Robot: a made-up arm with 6 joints. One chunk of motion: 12 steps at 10 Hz.
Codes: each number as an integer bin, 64 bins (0 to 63) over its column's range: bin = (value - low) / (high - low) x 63, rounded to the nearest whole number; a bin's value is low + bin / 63 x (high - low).
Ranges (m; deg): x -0.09..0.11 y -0.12..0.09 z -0.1..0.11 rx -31..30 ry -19..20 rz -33..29
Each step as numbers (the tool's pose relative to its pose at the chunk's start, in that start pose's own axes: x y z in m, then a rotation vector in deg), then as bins.
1 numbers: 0.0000 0.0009 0.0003 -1.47 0.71 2.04
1 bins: 28 36 30 30 32 36
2 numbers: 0.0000 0.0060 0.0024 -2.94 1.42 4.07
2 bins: 28 38 31 29 33 38
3 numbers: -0.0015 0.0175 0.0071 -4.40 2.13 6.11
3 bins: 28 41 32 27 34 40
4 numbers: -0.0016 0.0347 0.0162 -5.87 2.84 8.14
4 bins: 28 46 35 26 35 42
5 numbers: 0.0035 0.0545 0.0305 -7.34 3.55 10.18
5 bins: 29 52 39 24 36 44
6 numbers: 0.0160 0.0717 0.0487 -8.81 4.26 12.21
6 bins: 33 58 45 23 38 46
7 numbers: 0.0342 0.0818 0.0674 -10.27 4.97 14.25
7 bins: 39 61 50 21 39 48
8 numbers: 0.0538 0.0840 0.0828 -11.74 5.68 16.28
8 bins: 45 61 55 20 40 50
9 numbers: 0.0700 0.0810 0.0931 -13.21 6.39 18.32
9 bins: 50 60 58 18 41 52
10 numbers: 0.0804 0.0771 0.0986 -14.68 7.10 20.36
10 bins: 54 59 60 17 42 54
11 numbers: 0.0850 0.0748 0.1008 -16.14 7.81 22.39
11 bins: 55 58 60 15 43 56
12 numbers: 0.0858 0.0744 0.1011 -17.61 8.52 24.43
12 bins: 55 58 60 14 44 58
